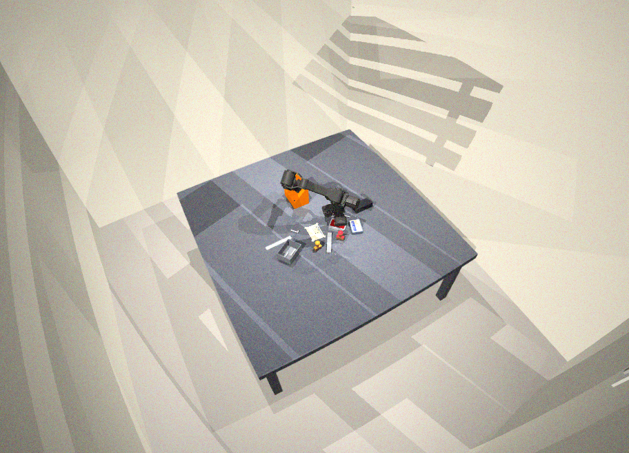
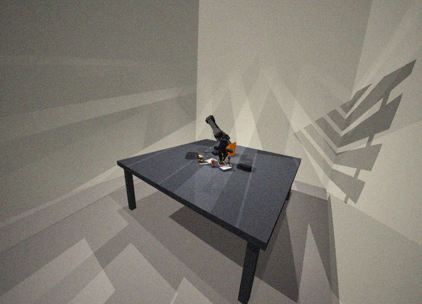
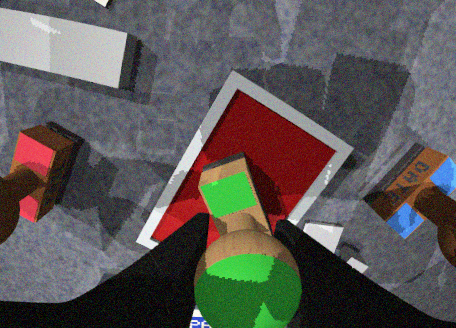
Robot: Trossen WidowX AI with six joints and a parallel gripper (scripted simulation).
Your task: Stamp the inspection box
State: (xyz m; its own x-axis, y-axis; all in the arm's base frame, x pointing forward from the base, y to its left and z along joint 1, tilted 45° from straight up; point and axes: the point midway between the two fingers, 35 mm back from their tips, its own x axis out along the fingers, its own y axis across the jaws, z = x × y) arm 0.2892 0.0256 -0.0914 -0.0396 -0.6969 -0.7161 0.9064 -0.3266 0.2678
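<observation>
The green-topped PASS stamp is right at my gripper tip. Round my gripper tip: blue-topped stamp 80 mm behind, 30 mm to the left, 20 mm below; red-topped stamp 80 mm ahead, 40 mm to the right, 20 mm below; red ink pad 30 mm below.
</observation>
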